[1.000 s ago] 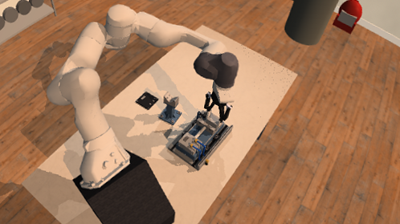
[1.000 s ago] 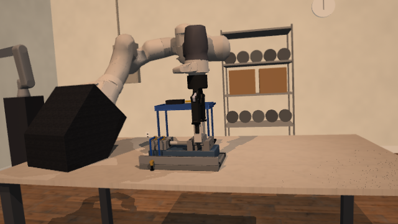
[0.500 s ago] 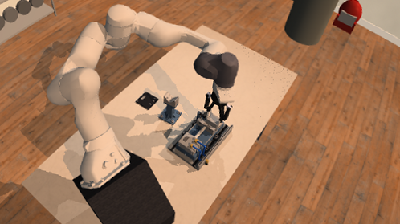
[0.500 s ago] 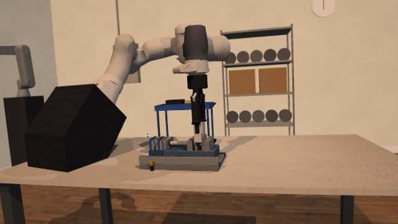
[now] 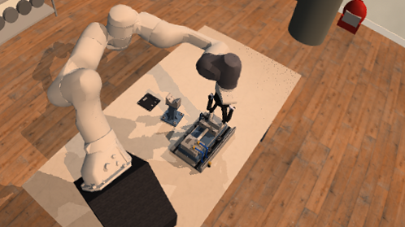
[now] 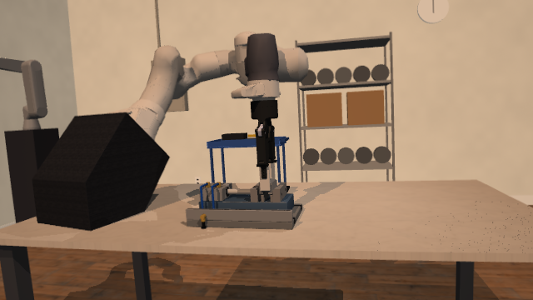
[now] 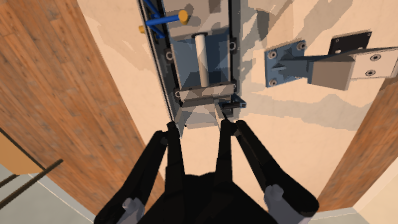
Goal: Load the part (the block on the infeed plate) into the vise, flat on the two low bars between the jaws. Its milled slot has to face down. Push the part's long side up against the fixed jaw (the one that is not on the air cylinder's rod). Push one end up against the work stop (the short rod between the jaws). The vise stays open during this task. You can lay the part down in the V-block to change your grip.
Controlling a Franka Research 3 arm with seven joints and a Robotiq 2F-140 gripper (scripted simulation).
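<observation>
Now: hand 30 mm above the part. The rest, counted from my hand: vise (80 mm below, 70 mm behind, 20 mm to the left); dark infeed plate (390 mm to the left, 120 mm below, 30 mm behind).
</observation>
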